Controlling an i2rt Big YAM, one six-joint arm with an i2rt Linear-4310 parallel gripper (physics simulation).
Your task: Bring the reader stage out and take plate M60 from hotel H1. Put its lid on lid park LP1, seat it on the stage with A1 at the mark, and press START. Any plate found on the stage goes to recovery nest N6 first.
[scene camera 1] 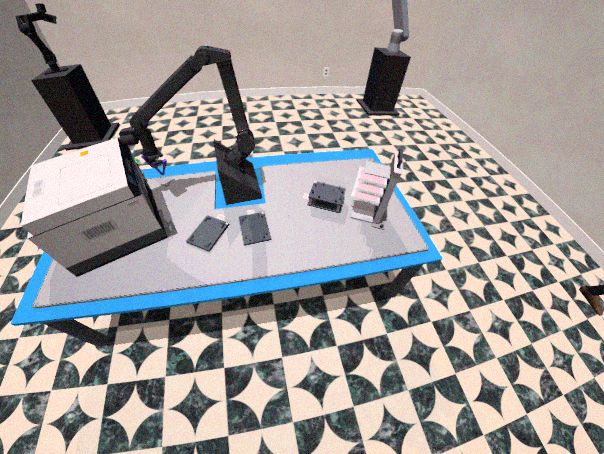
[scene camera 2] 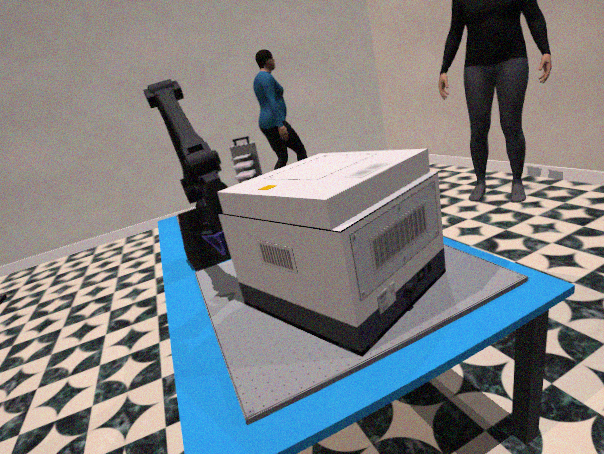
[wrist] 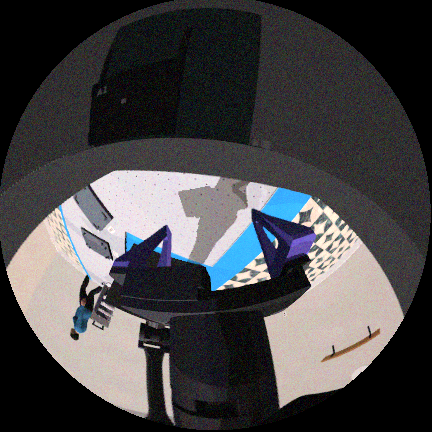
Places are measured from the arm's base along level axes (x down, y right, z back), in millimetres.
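Pixels of known places: gripper, between the fingertips: (scene camera 1: 158,171) (wrist: 208,221); arm's base, origin of its link: (scene camera 1: 232,161).
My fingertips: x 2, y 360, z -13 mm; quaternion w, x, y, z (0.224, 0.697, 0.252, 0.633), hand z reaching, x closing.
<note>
Ahead of a thing's pixels: the offset from my fingertips to its top centre. "spot": to the spot under its first point.
The reader @[dx -188, dy +204, dz -215 mm] (scene camera 1: 95,200) (scene camera 2: 300,240) (wrist: 320,90) is a big light-grey box at the table's left end. In the wrist view its front has a dark opening with an "A1" mark @[spot: dx +30, dy +90, dz -216 mm] (wrist: 102,91) inside; whether a plate is in there is too dark to tell. My gripper (scene camera 1: 155,164) (wrist: 211,222) is open and empty, its purple fingers just outside the reader's front; the reader partly hides it in scene camera 2. The hotel (scene camera 1: 384,205) (scene camera 2: 255,157) at the far right holds several pale plates @[dx -35, dy -963, dz -272 mm] (scene camera 1: 371,186); their labels are unreadable. START does not show.
Two flat dark holders @[spot: dx +121, dy -227, dz -321 mm] (scene camera 1: 207,233) @[spot: dx +123, dy -439, dz -322 mm] (scene camera 1: 255,228) lie mid-table, labels unreadable. A taller dark holder @[dx +57, dy -802, dz -188 mm] (scene camera 1: 327,196) stands left of the hotel. The arm's base (scene camera 1: 239,182) is at the table's back edge. A person in blue (scene camera 2: 270,100) and one in black (scene camera 2: 496,60) stand beyond the table.
</note>
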